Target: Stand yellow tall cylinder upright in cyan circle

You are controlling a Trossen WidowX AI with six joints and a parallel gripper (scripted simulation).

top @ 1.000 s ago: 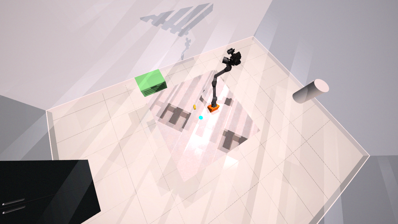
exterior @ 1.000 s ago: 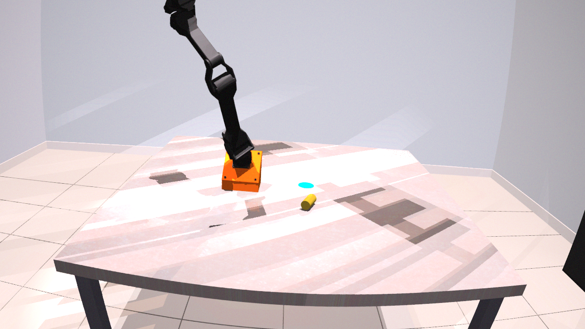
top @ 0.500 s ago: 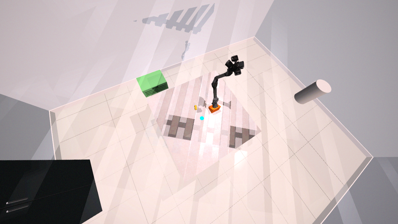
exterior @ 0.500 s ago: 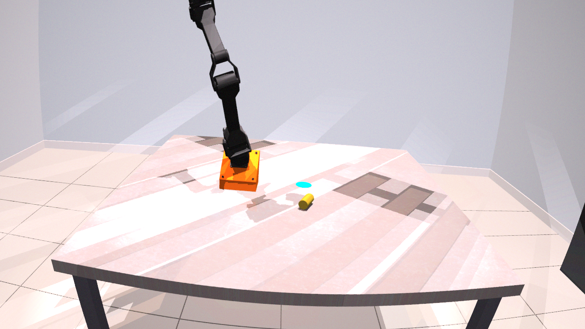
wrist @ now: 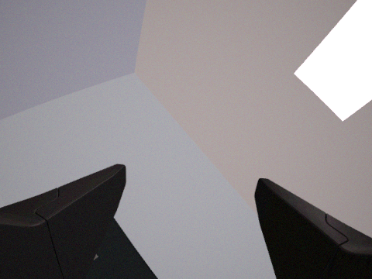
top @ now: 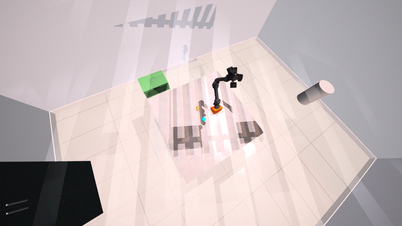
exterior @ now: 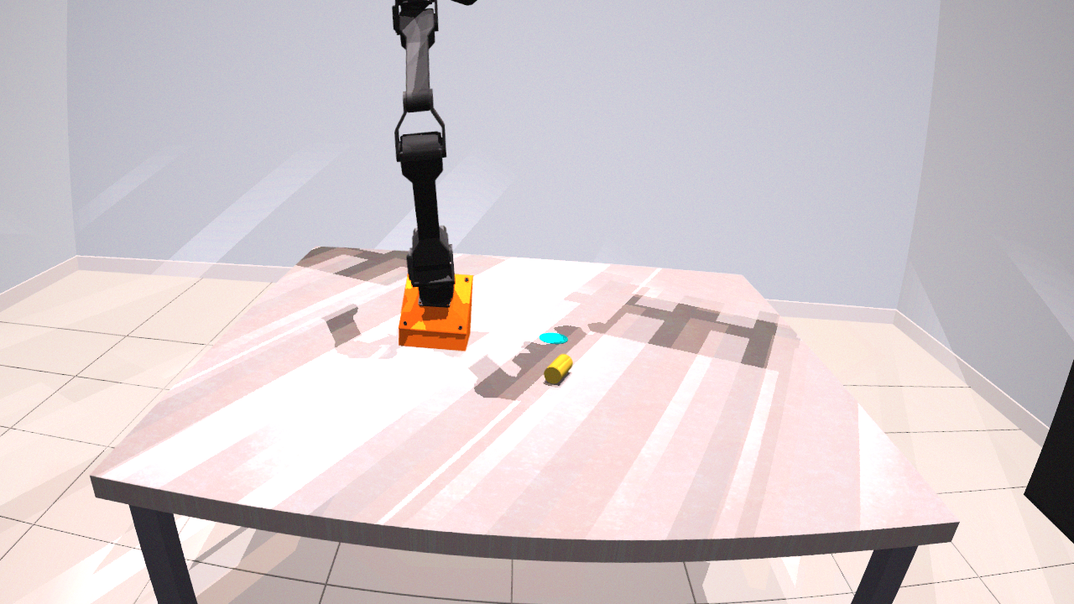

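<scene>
The yellow tall cylinder is 800 mm below my gripper tip, 210 mm ahead of it and 190 mm to the right of it.
</scene>
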